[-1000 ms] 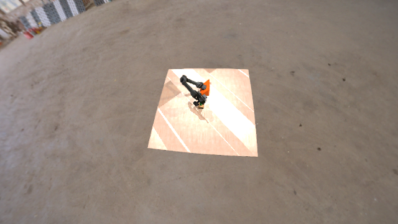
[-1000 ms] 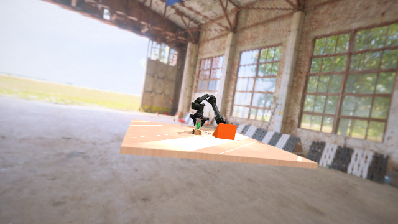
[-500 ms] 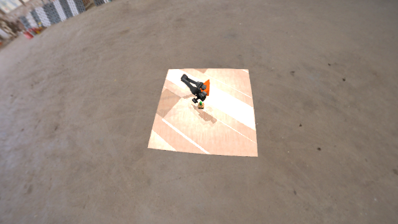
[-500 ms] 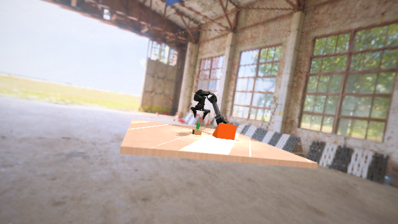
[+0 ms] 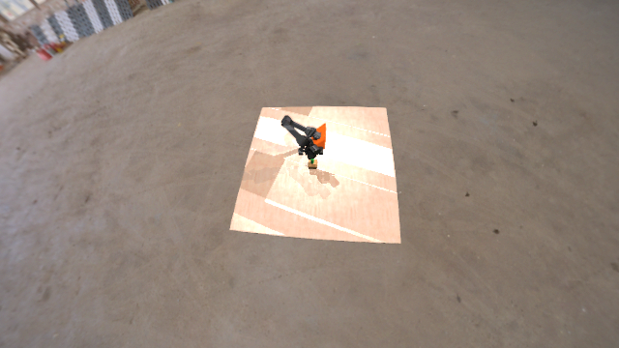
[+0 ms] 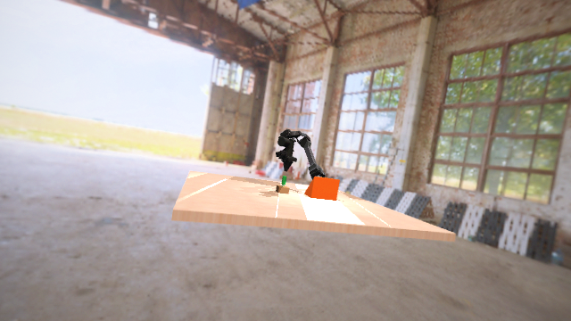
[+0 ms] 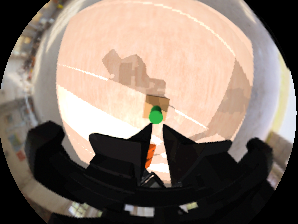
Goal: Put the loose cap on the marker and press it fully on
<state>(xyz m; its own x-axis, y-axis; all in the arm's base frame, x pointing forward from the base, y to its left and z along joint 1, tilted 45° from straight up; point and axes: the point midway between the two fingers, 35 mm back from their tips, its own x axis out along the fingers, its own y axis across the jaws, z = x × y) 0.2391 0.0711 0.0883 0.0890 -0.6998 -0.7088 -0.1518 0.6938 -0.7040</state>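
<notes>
My gripper tip is 60 mm above the green marker cap. The rest, counted from my gripper tip: wooden holder block (120 mm below).
</notes>
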